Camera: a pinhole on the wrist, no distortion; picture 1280 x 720 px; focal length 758.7 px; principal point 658.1 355.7 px. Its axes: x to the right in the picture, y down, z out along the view. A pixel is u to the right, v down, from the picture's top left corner.
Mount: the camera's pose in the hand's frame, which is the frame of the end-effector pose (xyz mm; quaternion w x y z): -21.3 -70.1 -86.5 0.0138 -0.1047 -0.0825 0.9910
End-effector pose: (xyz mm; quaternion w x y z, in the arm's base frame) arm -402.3 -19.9 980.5 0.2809 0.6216 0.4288 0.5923
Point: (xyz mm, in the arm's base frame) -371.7 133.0 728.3
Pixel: outside the picture
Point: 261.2 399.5 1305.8
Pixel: outside the picture
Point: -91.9 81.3 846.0
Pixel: 456.8 281.2
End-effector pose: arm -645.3 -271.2 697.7 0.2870 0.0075 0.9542 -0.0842
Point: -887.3 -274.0 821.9
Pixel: behind the camera
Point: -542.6 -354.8 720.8
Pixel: 881.2 291.0
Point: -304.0 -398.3 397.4
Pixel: 632.9 212.2
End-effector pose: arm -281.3 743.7 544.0 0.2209 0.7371 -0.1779 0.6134
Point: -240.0 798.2 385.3
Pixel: 1199.3 337.6
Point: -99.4 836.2 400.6
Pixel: 771.1 625.5
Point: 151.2 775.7 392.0
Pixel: 571.7 557.6
